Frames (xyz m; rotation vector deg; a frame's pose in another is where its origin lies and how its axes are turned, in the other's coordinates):
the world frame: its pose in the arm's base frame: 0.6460 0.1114 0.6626 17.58 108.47 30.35
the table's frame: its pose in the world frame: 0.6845 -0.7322 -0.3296 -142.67 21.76 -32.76
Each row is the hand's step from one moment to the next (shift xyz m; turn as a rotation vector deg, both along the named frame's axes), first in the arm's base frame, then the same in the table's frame.
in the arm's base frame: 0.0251 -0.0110 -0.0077 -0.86 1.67 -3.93
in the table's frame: 0.0058 -0.0006 -0.0279 4.13 -0.67 1.22
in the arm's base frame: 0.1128 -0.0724 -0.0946 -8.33 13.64 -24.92
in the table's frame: 0.0824 0.0244 -0.1398 26.63 -5.69 11.63
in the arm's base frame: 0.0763 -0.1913 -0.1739 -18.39 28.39 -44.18
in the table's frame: 0.1461 0.1549 -0.1652 47.81 -12.21 25.70
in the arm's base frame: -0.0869 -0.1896 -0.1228 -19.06 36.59 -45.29
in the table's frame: 0.0985 0.2206 -0.0147 50.00 -19.08 29.83
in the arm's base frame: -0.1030 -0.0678 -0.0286 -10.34 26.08 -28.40
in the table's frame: 0.0213 0.1093 0.0603 31.73 -15.47 18.64
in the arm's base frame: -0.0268 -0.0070 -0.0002 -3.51 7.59 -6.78
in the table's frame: -0.0003 0.0182 0.0209 7.77 -4.44 5.98
